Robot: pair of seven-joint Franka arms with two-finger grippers.
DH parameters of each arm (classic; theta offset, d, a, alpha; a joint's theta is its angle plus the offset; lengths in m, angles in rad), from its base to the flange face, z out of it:
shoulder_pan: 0 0.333 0 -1.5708
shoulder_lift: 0 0 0 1.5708
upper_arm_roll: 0 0.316 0.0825 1.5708
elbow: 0 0 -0.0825 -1.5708
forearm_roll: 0 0.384 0 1.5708
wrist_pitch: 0 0 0.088 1.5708
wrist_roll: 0 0.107 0 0
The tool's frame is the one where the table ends.
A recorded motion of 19 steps. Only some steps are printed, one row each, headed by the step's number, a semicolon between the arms.
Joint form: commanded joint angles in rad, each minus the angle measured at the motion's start. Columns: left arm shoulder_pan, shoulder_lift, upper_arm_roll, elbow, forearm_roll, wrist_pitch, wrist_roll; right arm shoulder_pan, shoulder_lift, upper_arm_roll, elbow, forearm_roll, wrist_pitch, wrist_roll.
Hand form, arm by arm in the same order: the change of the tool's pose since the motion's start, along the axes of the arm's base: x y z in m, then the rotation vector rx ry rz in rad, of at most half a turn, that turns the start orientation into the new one. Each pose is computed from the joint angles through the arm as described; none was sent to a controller.
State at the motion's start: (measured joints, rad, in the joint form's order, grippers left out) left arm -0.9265 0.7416 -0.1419 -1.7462 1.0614 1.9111 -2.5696; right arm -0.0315 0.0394 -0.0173 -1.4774 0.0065 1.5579 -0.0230
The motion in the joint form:
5: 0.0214 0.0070 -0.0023 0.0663 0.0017 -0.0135 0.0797; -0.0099 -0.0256 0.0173 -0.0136 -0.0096 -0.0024 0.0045
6: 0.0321 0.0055 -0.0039 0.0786 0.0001 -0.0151 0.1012; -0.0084 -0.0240 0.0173 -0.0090 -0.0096 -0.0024 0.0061
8: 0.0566 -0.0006 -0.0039 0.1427 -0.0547 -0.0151 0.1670; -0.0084 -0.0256 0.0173 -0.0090 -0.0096 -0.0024 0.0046
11: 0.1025 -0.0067 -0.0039 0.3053 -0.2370 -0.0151 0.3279; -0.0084 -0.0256 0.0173 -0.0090 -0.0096 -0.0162 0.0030
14: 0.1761 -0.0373 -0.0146 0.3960 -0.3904 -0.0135 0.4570; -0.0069 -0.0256 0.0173 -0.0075 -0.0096 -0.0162 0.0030
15: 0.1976 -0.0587 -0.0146 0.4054 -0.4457 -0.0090 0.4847; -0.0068 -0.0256 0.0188 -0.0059 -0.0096 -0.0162 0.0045
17: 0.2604 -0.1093 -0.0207 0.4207 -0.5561 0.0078 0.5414; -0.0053 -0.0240 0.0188 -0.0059 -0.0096 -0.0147 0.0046
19: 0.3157 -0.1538 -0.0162 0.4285 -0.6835 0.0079 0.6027; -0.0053 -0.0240 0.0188 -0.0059 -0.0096 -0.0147 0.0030
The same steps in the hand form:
5: 0.0241 -0.0092 0.0193 0.0059 0.0081 -0.0180; -0.0082 0.0033 0.0078 -0.0091 -0.0092 0.0023
6: 0.0316 -0.0090 0.0247 0.0069 0.0133 -0.0186; -0.0076 0.0041 0.0090 -0.0092 -0.0122 0.0022
8: 0.0553 -0.0154 0.0508 -0.0323 0.0423 0.0087; -0.0082 0.0041 0.0099 -0.0093 -0.0138 0.0037
11: 0.1014 -0.0301 0.1144 -0.1627 0.1452 0.0679; -0.0096 0.0042 0.0086 -0.0088 0.0000 0.0053
14: 0.1440 -0.0168 0.1711 -0.2863 0.2344 0.1119; -0.0096 0.0050 0.0093 -0.0088 -0.0015 0.0068
15: 0.1538 -0.0093 0.1893 -0.3336 0.2595 0.1308; -0.0095 0.0059 0.0101 -0.0088 -0.0031 0.0069
17: 0.1792 0.0145 0.2313 -0.4454 0.2989 0.1683; -0.0088 0.0067 0.0093 -0.0088 -0.0030 0.0083
19: 0.1998 0.0422 0.2643 -0.5457 0.3533 0.2114; -0.0088 0.0067 0.0093 -0.0089 -0.0030 0.0099

